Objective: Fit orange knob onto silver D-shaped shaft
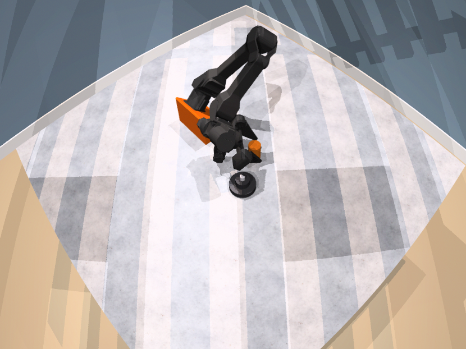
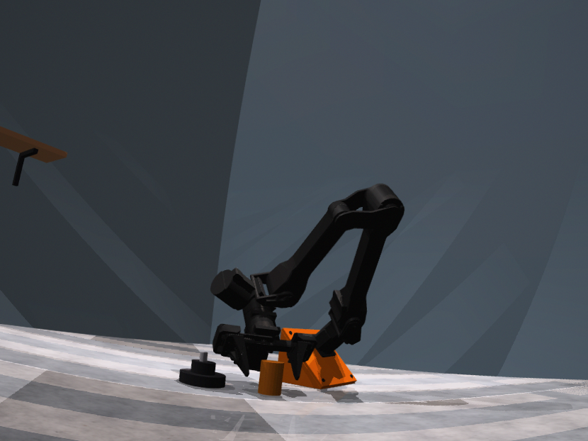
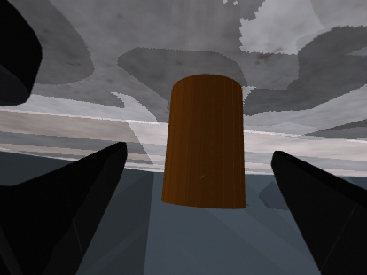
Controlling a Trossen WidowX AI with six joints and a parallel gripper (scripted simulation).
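The orange knob is 10 mm to the right of my gripper tip, 10 mm behind it and 10 mm above it. From my gripper tip the other things lie so: black round pedestal 120 mm to the right, 50 mm ahead.
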